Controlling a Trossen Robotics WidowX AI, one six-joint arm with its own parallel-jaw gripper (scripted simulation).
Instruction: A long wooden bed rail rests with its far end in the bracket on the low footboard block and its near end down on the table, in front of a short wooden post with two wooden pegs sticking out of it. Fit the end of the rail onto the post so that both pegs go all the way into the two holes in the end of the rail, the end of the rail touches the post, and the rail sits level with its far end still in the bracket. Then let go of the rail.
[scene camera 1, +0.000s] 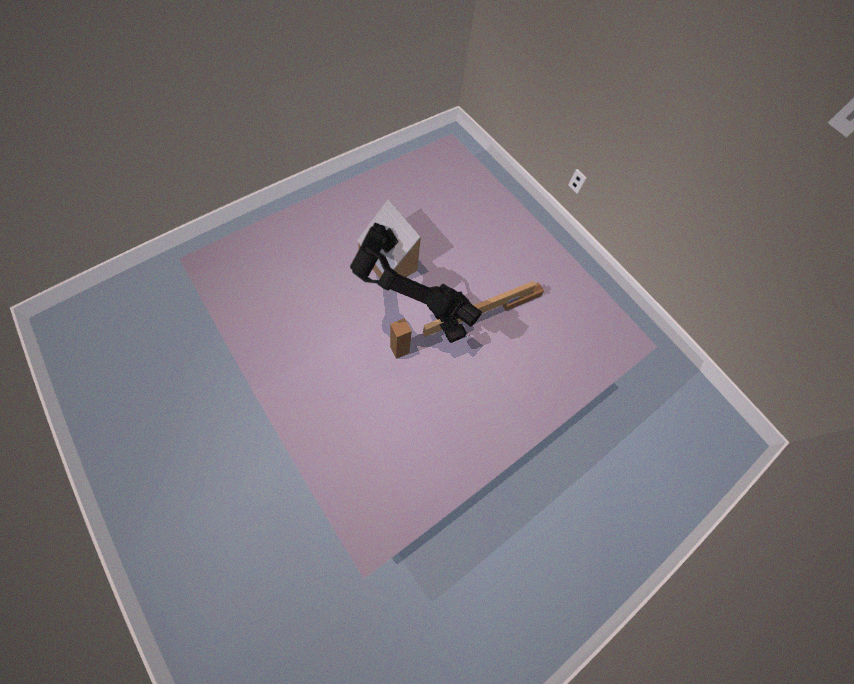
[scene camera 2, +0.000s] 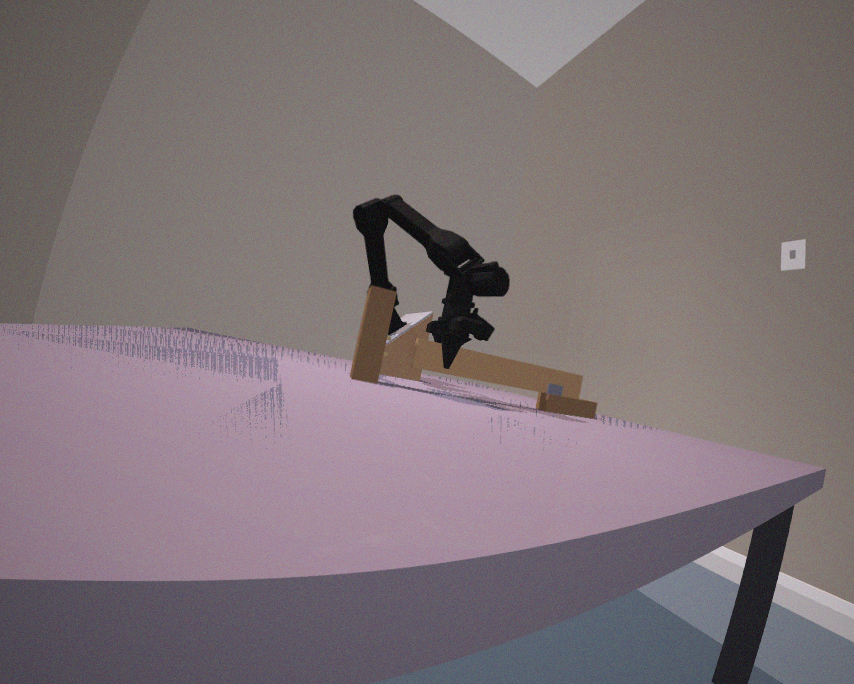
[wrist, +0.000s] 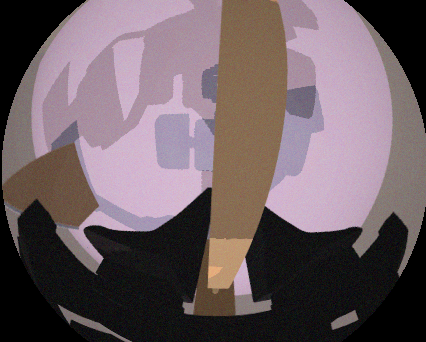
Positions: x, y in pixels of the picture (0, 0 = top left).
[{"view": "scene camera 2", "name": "my gripper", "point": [444, 368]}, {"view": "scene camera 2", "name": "long wooden rail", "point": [427, 355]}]
